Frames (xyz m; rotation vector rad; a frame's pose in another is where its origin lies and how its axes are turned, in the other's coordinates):
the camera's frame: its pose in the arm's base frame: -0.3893 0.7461 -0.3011 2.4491 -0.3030 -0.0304
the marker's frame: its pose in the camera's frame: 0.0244 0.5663 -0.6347 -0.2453 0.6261 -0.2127
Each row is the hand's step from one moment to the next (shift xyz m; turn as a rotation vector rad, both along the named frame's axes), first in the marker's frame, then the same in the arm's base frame.
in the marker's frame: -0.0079 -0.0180 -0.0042 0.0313 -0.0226 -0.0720
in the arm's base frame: -0.0080 0.0104 -0.0152 -0.0054 0.0775 0.0254
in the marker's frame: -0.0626 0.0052 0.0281 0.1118 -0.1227 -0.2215
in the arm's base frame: -0.0420 -0.0466 -0.0283 -0.0002 0.2740 0.0392
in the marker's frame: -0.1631 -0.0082 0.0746 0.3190 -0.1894 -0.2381
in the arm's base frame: -0.1077 -0.1100 -0.0924 0.1776 0.3996 0.0557
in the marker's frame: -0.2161 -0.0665 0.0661 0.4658 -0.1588 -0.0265
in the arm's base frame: -0.1553 -0.0901 -0.1525 0.4053 0.2793 0.0245
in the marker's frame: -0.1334 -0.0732 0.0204 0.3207 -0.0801 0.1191
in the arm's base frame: -0.1039 -0.0224 -0.1108 0.3425 0.0742 -0.0248
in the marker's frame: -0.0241 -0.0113 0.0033 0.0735 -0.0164 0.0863
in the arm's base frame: -0.0190 -0.0048 -0.0183 0.1063 -0.0277 -0.0323
